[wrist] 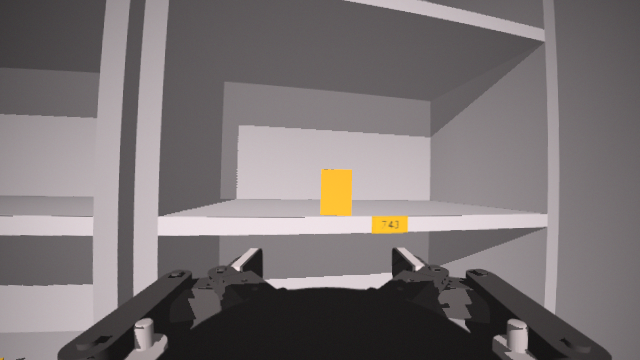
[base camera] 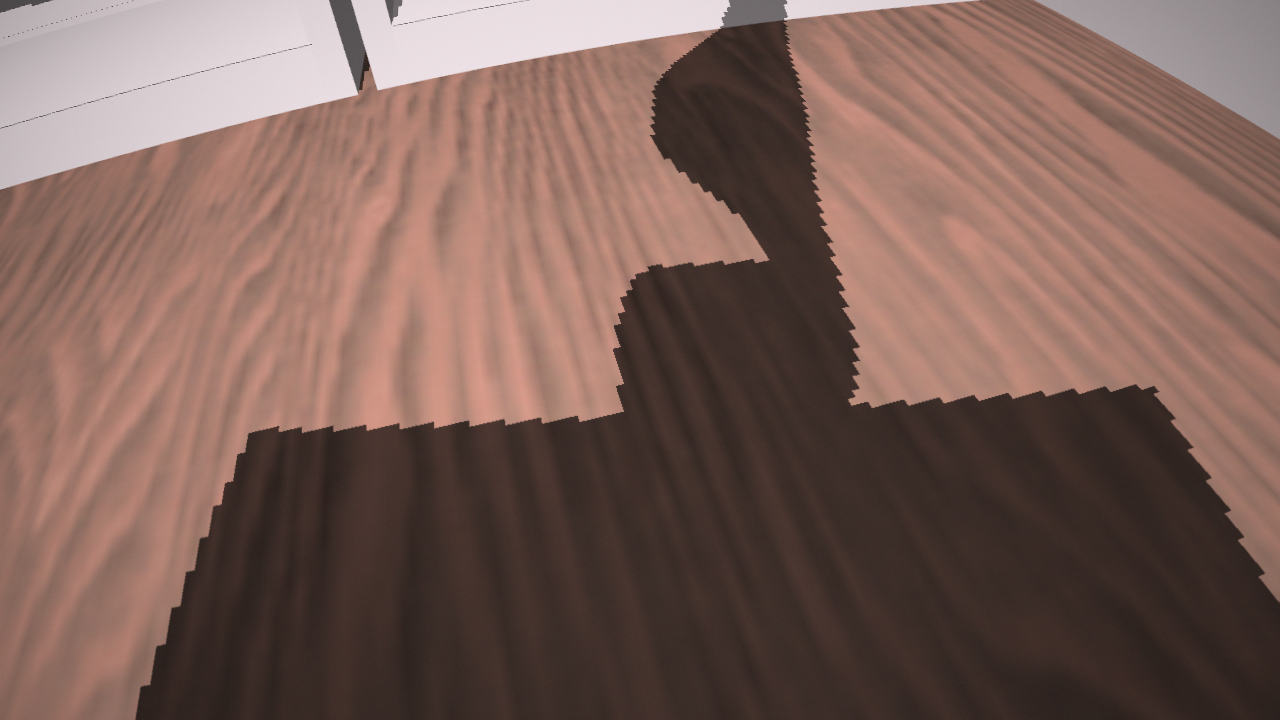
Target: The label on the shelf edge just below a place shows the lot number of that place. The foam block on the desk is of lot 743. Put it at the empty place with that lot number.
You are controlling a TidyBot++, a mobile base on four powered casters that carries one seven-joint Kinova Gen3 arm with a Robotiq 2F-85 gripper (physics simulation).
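Frame: origin at the arm's base, x back, y up, z left, level; centimetres.
Where they show: gripper, fingertip midpoint: (wrist: 326, 263).
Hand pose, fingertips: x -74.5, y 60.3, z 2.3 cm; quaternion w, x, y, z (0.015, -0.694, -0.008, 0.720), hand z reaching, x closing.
After its pixels a point has its place.
The yellow foam block (wrist: 336, 192) @[x -105.2, y 63.9, z 1.5 cm] stands upright on a white shelf board (wrist: 240, 226) @[x -99.2, y 57.7, z 18.3 cm] in the wrist view, near the middle of the compartment's width. A yellow label (wrist: 389, 224) @[x -105.9, y 57.8, z -9.0 cm] reading 743 is on the shelf edge just below that place, slightly right of the block. My gripper (wrist: 327, 263) @[x -74.5, y 60.3, z 2.3 cm] is open with nothing between its fingers. It is in front of the shelf, apart from the block, and its fingertips show below the shelf edge in the picture. The block does not show in the base camera view.
White uprights (wrist: 151, 125) @[x -95.5, y 74.8, z 32.9 cm] separate this compartment from another shelf unit at the left. A side panel (wrist: 551, 150) @[x -116.8, y 74.8, z -50.9 cm] bounds it at the right, and another board (wrist: 470, 17) @[x -111.0, y 103.7, z -28.0 cm] runs above. In the base camera view, the unit's white bottom (base camera: 554, 49) @[x -100.5, y -39.0, z 13.0 cm] meets the wooden floor (base camera: 402, 313) @[x -51.3, y -39.7, z 20.5 cm], where a dark shadow lies.
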